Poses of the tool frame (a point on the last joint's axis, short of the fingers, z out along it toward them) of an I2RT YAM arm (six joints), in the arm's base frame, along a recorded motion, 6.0 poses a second.
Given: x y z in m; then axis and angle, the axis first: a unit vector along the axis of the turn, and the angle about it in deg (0 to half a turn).
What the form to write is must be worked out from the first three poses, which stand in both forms.
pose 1, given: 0.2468, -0.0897, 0.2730, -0.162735, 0.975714, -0.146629, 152.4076
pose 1, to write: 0.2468, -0.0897, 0.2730; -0.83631, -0.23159, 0.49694; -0.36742, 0.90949, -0.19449; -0.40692, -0.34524, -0.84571
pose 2, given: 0.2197, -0.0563, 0.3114, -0.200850, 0.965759, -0.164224, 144.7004
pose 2, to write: 0.2197, -0.0563, 0.3114; -0.74288, -0.25738, 0.61797; -0.44718, 0.87776, -0.17198; -0.49816, -0.40410, -0.76716
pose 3, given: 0.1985, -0.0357, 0.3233, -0.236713, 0.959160, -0.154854, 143.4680
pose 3, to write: 0.1985, -0.0357, 0.3233; -0.70247, -0.31730, 0.63707; -0.50166, 0.85570, -0.12697; -0.50485, -0.40879, -0.76028
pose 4, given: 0.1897, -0.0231, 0.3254, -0.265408, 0.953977, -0.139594, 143.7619
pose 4, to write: 0.1897, -0.0231, 0.3254; -0.67931, -0.37489, 0.63087; -0.53993, 0.83754, -0.08369; -0.49700, -0.39747, -0.77136
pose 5, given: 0.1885, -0.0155, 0.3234, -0.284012, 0.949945, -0.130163, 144.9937
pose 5, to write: 0.1885, -0.0155, 0.3234; -0.67236, -0.41611, 0.61220; -0.56545, 0.82245, -0.06200; -0.47770, -0.38785, -0.78827
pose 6, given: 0.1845, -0.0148, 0.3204, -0.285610, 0.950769, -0.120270, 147.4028
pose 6, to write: 0.1845, -0.0148, 0.3204; -0.69218, -0.43553, 0.57550; -0.56512, 0.82305, -0.05682; -0.44892, -0.36455, -0.81583
